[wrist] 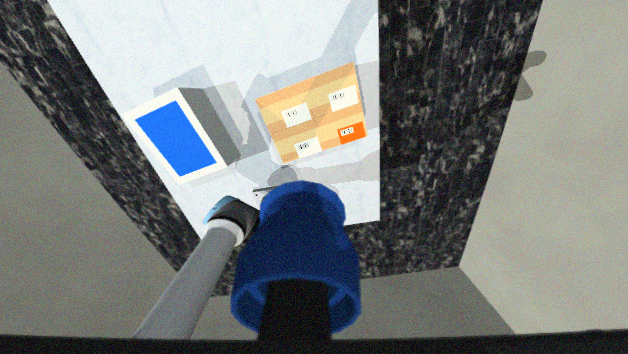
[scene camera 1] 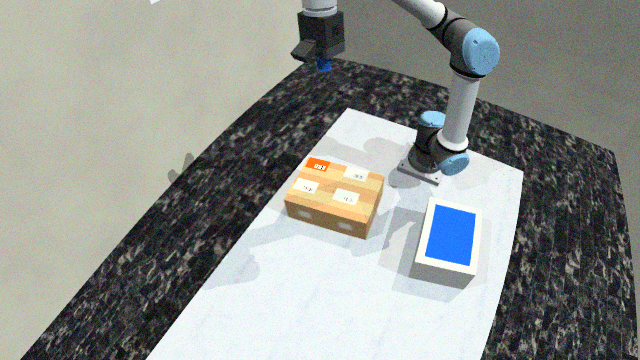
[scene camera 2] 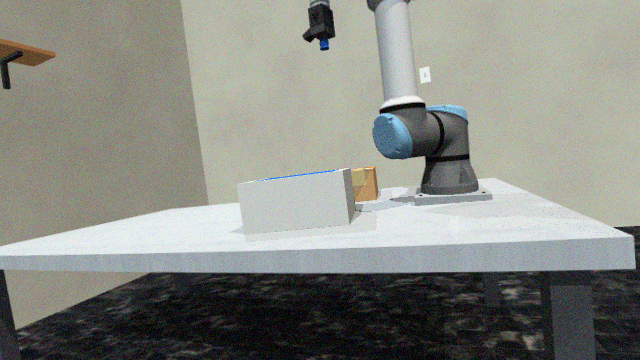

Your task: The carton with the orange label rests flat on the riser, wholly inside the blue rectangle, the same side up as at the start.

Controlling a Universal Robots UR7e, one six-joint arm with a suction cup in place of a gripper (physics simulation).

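Places are measured from the arm's base along level axes (x right, y back, z down), in metres.
Where they show: end effector, tool point: (wrist: 302, 218) (scene camera 1: 324, 67) (scene camera 2: 324, 48); arm's base, origin of the base link: (scene camera 1: 425, 160) (scene camera 2: 449, 190).
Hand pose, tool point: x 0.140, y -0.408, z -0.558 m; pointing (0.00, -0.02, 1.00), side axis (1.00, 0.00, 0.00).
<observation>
Each offset is from my tool point to the centre of the thing. Level surfaces: height alone.
The carton with the orange label @[dy +0.046, dx +0.099, dz +0.527 m] (scene camera 1: 318, 164) (wrist: 351, 132) lies flat on the table at one corner of a tight two-by-two block, label up; in scene camera 1 it is the back left one. In scene camera 2 I cannot tell it from the other cartons, which are partly hidden behind the riser. The pale riser @[dy +0.096, dx -0.411, dz +0.519 m] (scene camera 1: 442, 276) (scene camera 2: 295, 205) (wrist: 207, 122) stands apart from the block, with the blue rectangle @[dy +0.096, dx -0.411, dz +0.459 m] (scene camera 1: 450, 235) (scene camera 2: 300, 175) (wrist: 175, 139) on its top, bare. My suction cup (scene camera 1: 324, 66) (scene camera 2: 324, 46) (wrist: 302, 202) is open, holds nothing and hangs high above the table, clear of the cartons.
Three cartons with white labels @[dy +0.095, dx -0.038, dz +0.527 m] (scene camera 1: 356, 175) @[dy -0.053, dx +0.063, dz +0.527 m] (scene camera 1: 306, 186) @[dy -0.004, dx -0.073, dz +0.527 m] (scene camera 1: 346, 196) adjoin the orange-labelled one. The arm's base (scene camera 1: 420, 170) (scene camera 2: 450, 185) stands behind the riser and block in scene camera 1. The white table @[dz +0.580 m] (scene camera 1: 300, 300) (scene camera 2: 150, 235) carries them. A wall shelf (scene camera 2: 30, 54) is at the left.
</observation>
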